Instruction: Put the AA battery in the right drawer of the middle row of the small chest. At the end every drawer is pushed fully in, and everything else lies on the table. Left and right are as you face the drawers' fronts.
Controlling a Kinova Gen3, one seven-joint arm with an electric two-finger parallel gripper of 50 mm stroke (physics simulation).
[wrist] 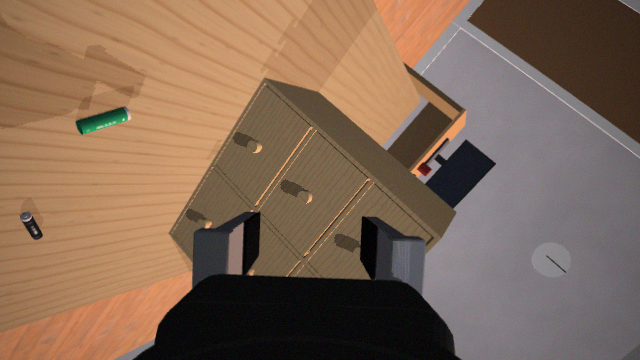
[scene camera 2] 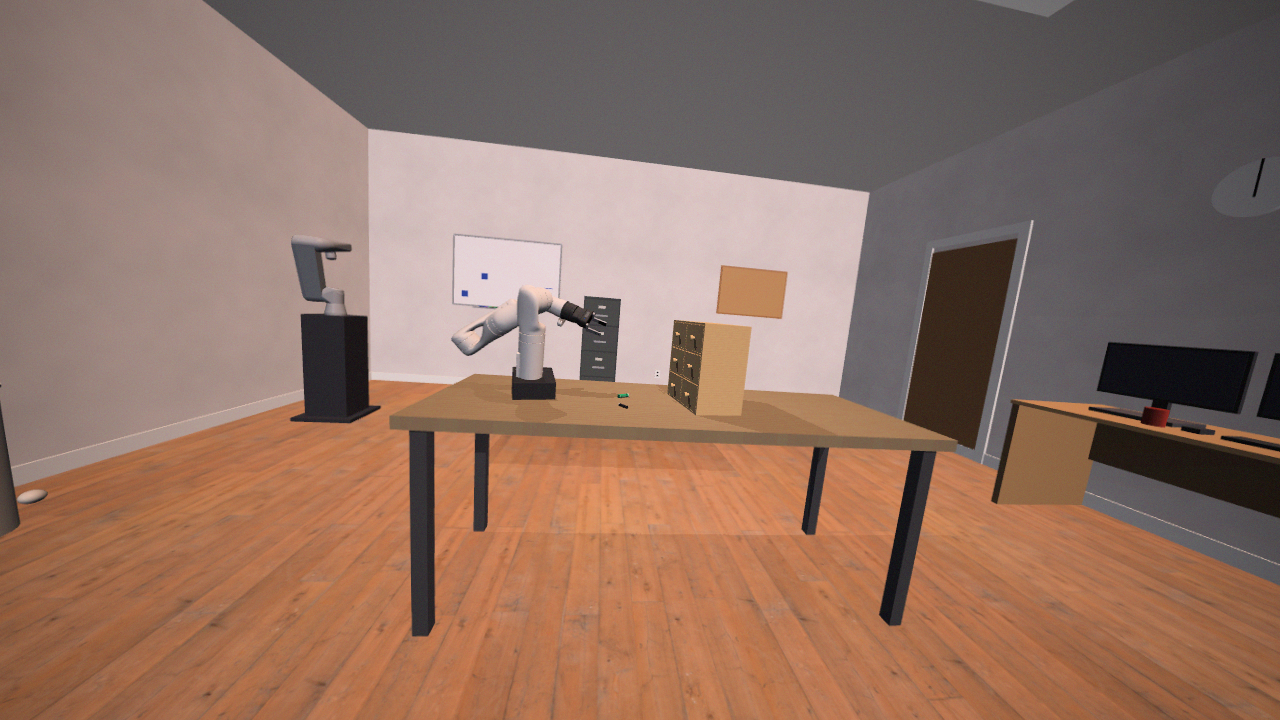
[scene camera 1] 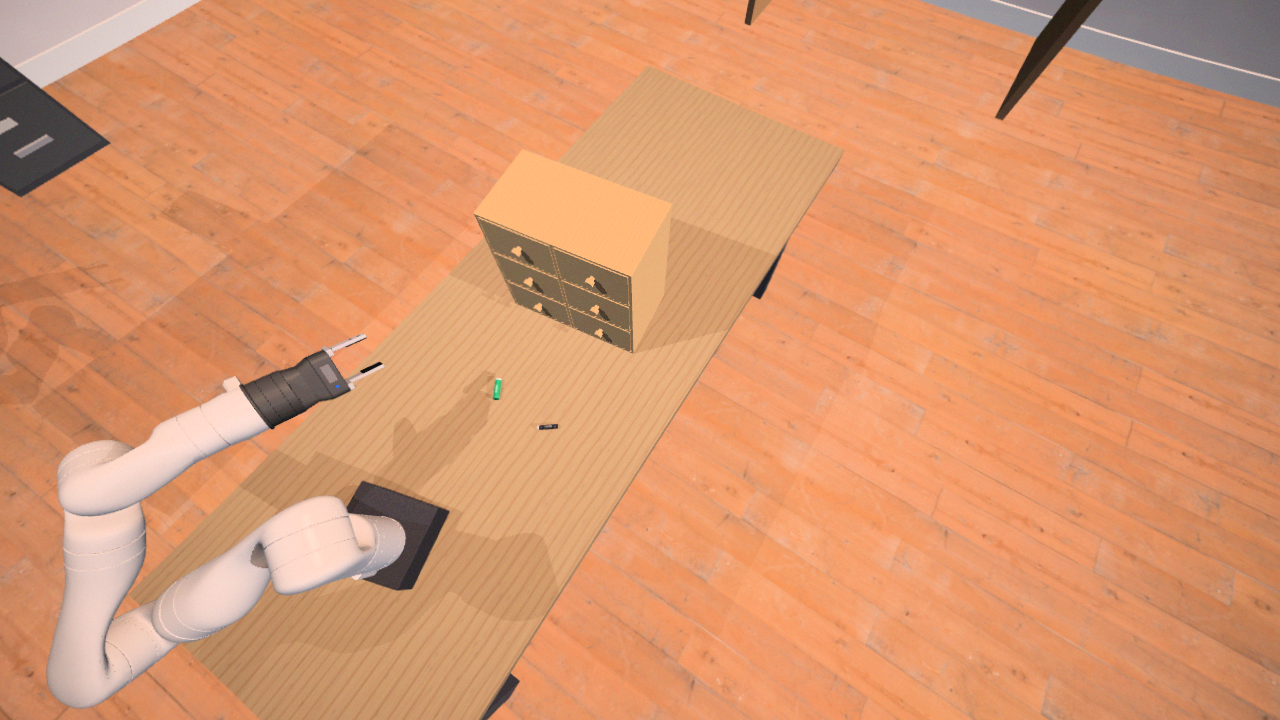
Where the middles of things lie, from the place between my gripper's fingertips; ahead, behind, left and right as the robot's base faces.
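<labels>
The green battery (wrist: 93, 123) is 9 cm ahead of my hand, 11 cm to the right of it and 26 cm below it. Going by their middles, the battery is the nearest to my hand of the things named here. There is also the small chest (scene camera 1: 615, 227), which I find 10 cm below my hand, 17 cm to the right of it and 40 cm ahead of it.
</labels>
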